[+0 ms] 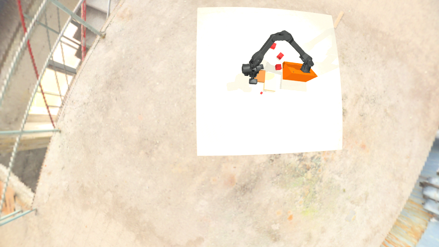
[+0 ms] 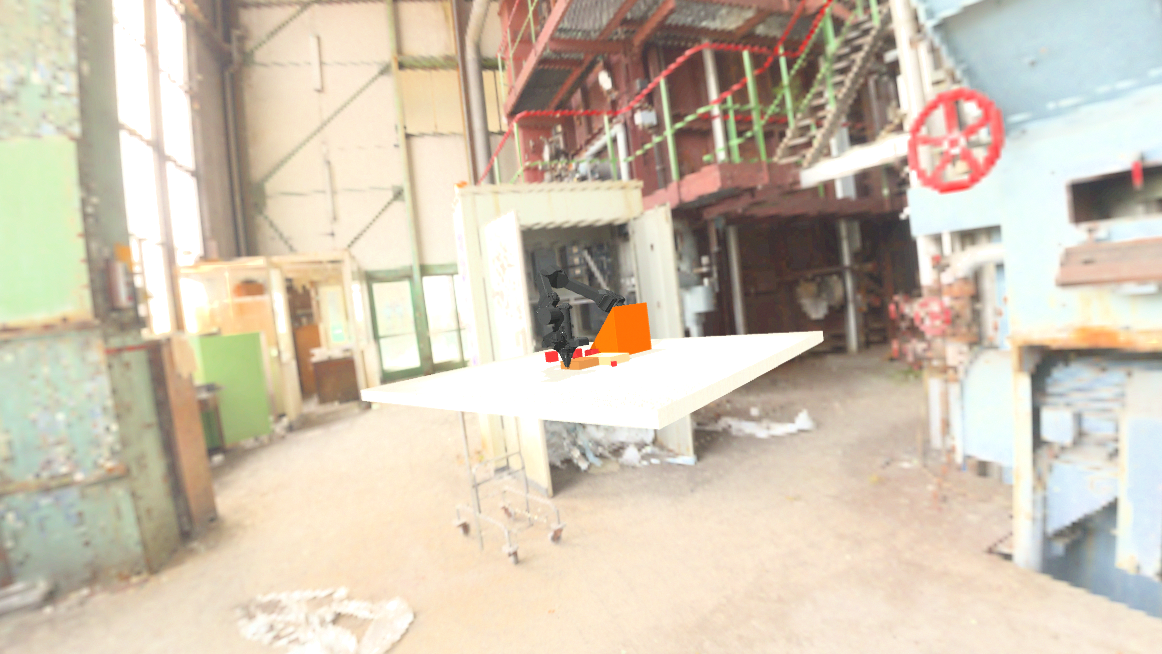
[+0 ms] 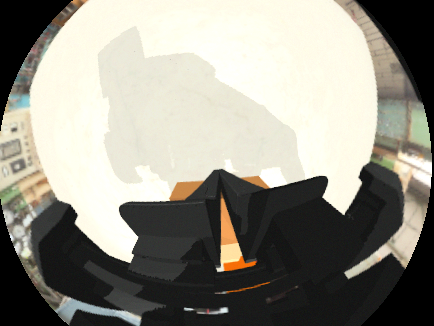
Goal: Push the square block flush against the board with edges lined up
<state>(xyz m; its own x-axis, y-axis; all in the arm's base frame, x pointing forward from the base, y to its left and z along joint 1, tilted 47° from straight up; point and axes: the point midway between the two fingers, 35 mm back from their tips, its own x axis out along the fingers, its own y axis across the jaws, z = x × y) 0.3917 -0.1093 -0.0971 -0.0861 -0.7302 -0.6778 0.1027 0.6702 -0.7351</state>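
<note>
The square block lies 6 cm behind my gripper tip and 1 cm to the left of it. Also, from my gripper tip: board 15 cm behind, 6 cm to the left; then tiny red piece 15 cm to the left, 7 cm behind.
</note>
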